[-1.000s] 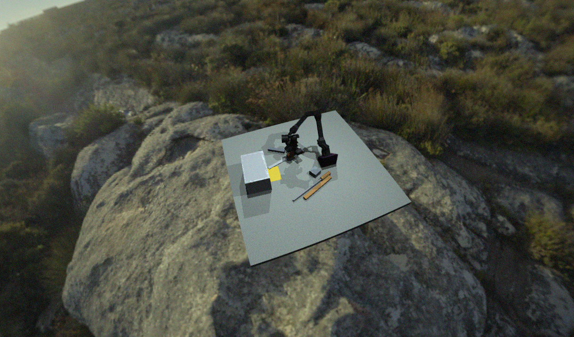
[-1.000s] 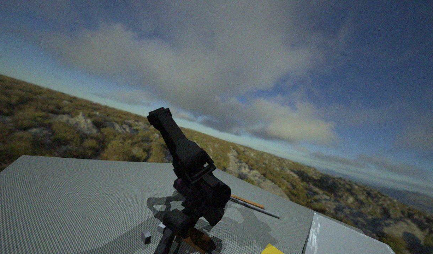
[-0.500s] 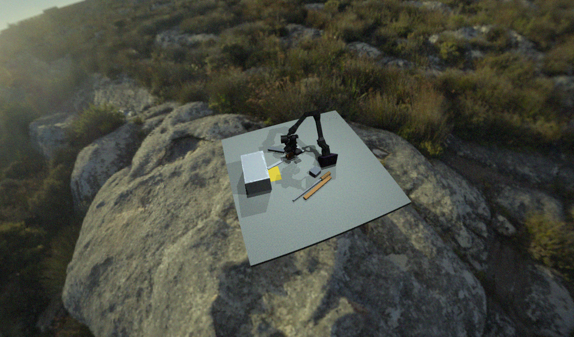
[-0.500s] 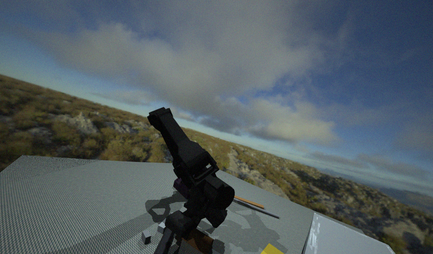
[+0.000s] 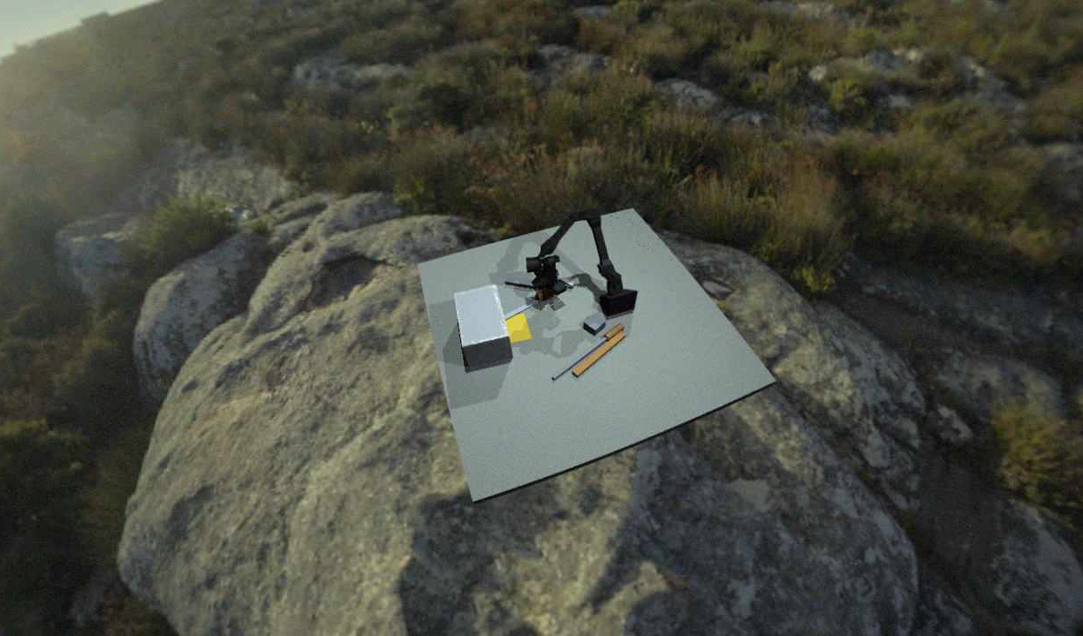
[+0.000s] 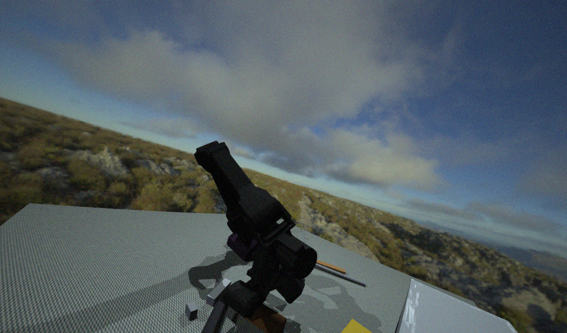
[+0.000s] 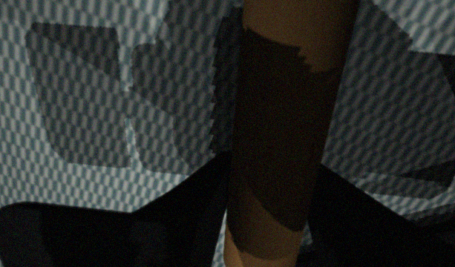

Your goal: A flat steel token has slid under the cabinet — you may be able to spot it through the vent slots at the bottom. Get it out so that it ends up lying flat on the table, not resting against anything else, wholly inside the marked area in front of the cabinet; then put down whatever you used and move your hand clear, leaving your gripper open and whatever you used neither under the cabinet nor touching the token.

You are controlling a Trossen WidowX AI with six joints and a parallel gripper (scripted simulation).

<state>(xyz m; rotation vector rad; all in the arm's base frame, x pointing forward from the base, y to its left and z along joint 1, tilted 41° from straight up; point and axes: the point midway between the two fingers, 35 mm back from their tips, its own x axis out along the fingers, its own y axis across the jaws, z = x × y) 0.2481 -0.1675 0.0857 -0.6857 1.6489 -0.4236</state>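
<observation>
The grey bar is 100 mm behind my gripper tip and 30 mm to the right of it. From my gripper tip the other things lie so: grey block 270 mm to the left, 100 mm behind, 10 mm above; small grey cube 110 mm to the right, 80 mm behind; wooden stick 410 mm to the left, 50 mm behind.
</observation>
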